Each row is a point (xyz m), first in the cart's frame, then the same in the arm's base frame.
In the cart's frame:
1: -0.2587 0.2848 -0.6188
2: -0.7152 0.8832 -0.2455
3: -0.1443 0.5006 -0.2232
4: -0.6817 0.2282 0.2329
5: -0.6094 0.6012 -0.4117
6: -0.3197 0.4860 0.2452
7: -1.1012 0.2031 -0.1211
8: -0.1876 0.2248 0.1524
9: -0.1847 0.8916 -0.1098
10: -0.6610 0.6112 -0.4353
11: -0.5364 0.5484 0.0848
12: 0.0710 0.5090 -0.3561
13: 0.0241 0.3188 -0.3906
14: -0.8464 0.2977 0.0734
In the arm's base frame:
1: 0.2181 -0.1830 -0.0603
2: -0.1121 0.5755 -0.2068
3: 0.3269 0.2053 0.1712
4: -0.3240 0.3253 0.5358
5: -0.0621 0.2385 -0.1597
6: 0.0878 0.4903 0.5057
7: -0.6789 0.1551 0.1524
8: 0.1577 0.2092 0.6075
9: 0.3759 0.5901 0.0412
10: -0.1052 0.2396 -0.1980
11: -0.0788 0.4759 0.2852
12: 0.5537 0.1055 0.1190
13: 0.4635 -0.0606 0.1806
14: -0.4392 0.3101 0.3263

